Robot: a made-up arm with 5 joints.
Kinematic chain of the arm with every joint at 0, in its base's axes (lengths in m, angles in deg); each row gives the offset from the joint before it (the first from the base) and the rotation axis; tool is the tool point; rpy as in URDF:
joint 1: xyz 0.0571 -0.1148 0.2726 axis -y
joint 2: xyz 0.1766 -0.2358 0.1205 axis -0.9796 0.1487 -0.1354
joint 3: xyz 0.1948 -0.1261 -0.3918 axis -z
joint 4: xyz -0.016 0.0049 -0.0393 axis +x
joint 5: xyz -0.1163 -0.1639 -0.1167 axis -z
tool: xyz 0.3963 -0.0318 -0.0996 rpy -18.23 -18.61 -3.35
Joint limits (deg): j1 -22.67..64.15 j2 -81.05..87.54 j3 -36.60..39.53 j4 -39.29..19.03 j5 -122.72..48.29
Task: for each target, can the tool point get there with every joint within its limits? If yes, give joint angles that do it. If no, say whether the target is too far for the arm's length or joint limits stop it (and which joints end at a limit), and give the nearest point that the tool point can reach.
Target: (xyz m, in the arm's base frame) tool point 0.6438 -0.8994 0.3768
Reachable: yes | joints 43.23 38.42 -8.04 -22.51 -34.53
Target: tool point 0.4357 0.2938 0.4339
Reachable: yes | joints 50.23 -59.67 24.62 -23.22 -90.67
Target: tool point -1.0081 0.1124 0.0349
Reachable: no: joint limits stop it (at a limit: joint 1, joint 4, joint 5) | nearest point -0.0862 -0.0745 -0.1071 | short by 0.951 m
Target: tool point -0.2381 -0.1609 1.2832
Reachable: no: joint limits stop it (at a limit: joint 2, joint 4, joint 5) | nearest point -0.1471 -0.6813 0.9717 | short by 0.613 m
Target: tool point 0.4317 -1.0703 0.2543
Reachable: yes | joints 11.86 61.01 8.88 -33.77 -50.56
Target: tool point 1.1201 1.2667 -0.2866
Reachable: no: too far | nearest point 0.7843 0.3712 -0.1100 | short by 0.973 m
